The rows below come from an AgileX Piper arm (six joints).
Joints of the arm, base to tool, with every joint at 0 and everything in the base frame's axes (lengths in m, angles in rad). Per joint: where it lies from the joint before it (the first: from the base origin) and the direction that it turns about. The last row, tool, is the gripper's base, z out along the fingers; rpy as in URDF.
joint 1: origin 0 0 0.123 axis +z
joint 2: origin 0 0 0 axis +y
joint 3: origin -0.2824 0 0.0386 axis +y
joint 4: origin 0.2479 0 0.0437 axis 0.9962 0 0.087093
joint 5: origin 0 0 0 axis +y
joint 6: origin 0.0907 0 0.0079 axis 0.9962 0 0.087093
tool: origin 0 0 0 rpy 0 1.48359 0
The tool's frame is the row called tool.
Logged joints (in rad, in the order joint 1, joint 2, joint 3, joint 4, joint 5, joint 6), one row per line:
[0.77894, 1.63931, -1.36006, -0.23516, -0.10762, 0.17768]
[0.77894, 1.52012, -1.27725, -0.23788, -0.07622, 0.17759]
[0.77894, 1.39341, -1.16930, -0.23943, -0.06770, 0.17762]
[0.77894, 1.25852, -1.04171, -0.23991, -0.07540, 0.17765]
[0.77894, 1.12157, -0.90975, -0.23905, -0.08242, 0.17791]
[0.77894, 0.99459, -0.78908, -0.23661, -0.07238, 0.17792]
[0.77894, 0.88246, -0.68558, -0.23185, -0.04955, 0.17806]
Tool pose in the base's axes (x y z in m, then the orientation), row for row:
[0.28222, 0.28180, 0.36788, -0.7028, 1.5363, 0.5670]
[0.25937, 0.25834, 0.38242, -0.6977, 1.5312, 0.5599]
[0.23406, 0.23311, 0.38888, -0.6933, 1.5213, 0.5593]
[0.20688, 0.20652, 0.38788, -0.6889, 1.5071, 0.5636]
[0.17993, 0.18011, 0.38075, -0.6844, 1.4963, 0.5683]
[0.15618, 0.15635, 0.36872, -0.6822, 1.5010, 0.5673]
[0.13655, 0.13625, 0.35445, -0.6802, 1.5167, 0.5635]
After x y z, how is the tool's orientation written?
As a rotation vector, in radians.
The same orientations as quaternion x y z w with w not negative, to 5 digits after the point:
[-0.30671, 0.67047, 0.24745, 0.62862]
[-0.30490, 0.66915, 0.24468, 0.63198]
[-0.30347, 0.66591, 0.24482, 0.63603]
[-0.30213, 0.66098, 0.24718, 0.64088]
[-0.30060, 0.65720, 0.24961, 0.64453]
[-0.29950, 0.65898, 0.24906, 0.64344]
[-0.29810, 0.66469, 0.24695, 0.63901]

